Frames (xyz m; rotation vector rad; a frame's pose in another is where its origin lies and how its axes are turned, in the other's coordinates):
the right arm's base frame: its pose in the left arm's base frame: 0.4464 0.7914 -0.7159 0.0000 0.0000 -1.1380
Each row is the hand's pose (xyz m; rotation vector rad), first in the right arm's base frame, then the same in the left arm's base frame.
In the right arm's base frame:
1: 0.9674 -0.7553 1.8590 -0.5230 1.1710 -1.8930
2: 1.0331 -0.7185 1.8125 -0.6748 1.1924 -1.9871
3: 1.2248 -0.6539 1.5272 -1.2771 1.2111 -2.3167
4: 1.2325 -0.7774 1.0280 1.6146 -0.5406 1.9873
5: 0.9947 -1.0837 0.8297 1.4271 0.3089 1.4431
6: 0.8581 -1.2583 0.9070 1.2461 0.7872 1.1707
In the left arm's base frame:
1: 0.1665 -0.4036 1.1431 -0.2298 -1.5310 2.6027
2: 0.2274 -0.4478 1.0966 -0.0840 -1.5526 2.4620
3: 0.3665 -0.5947 0.8113 0.3783 -1.5265 1.9072
4: 0.2576 -0.6535 0.3121 0.9094 -1.1276 1.1023
5: -0.1202 -0.5661 0.1138 1.2416 -0.4614 0.4955
6: -0.3360 -0.5153 0.1911 1.3743 -0.0077 0.2306

